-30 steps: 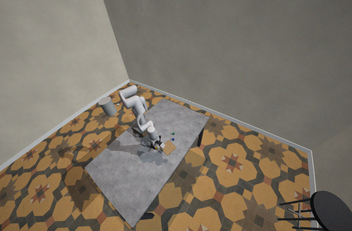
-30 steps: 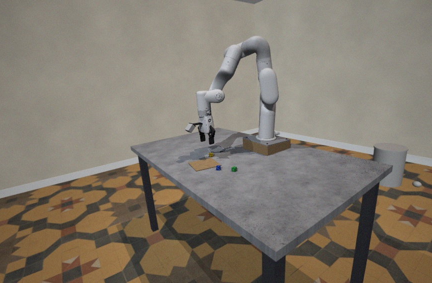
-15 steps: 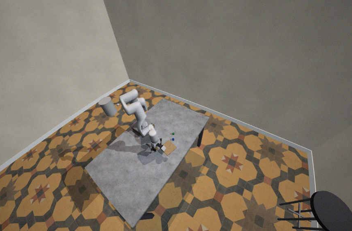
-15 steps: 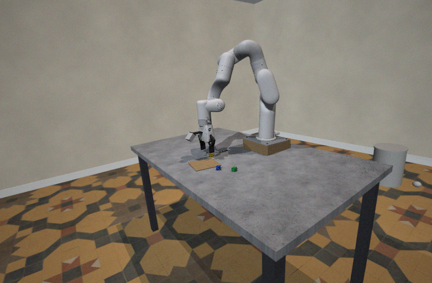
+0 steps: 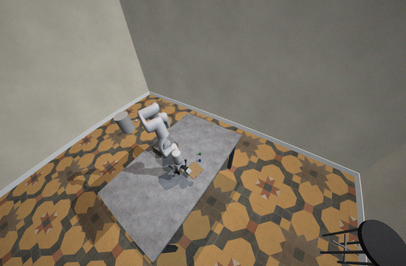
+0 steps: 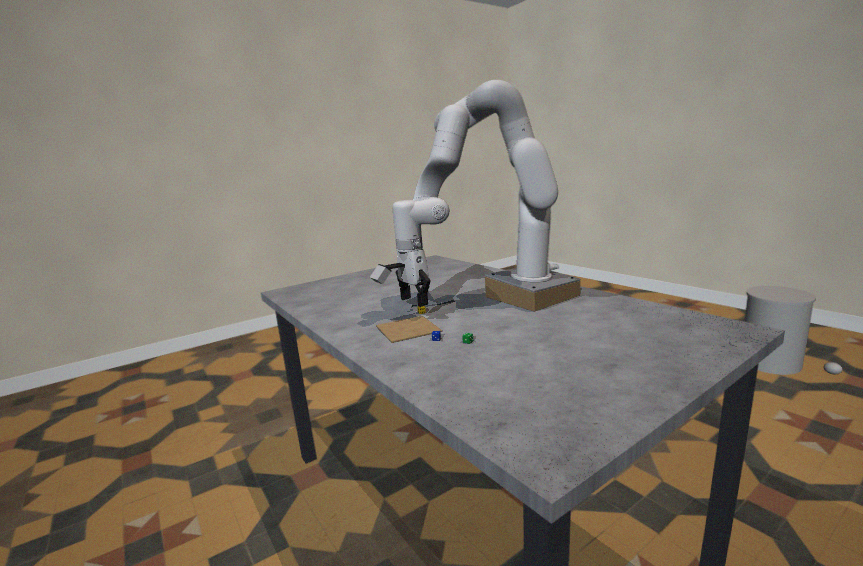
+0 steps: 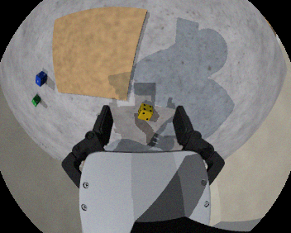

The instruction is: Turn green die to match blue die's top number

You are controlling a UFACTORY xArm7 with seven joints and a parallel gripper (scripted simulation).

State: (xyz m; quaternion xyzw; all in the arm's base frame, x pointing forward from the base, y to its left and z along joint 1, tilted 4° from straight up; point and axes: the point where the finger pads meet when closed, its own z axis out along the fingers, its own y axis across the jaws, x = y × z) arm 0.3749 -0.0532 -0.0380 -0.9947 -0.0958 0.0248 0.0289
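Right now the yellow die is 40 mm below my hand, 20 mm behind it and 10 mm to the right of it. Round my hand: green die: 260 mm to the left, 40 mm below, 30 mm behind; then tan mat: 90 mm to the left, 60 mm ahead, 50 mm below; then blue die: 210 mm to the left, 40 mm below, 30 mm ahead.
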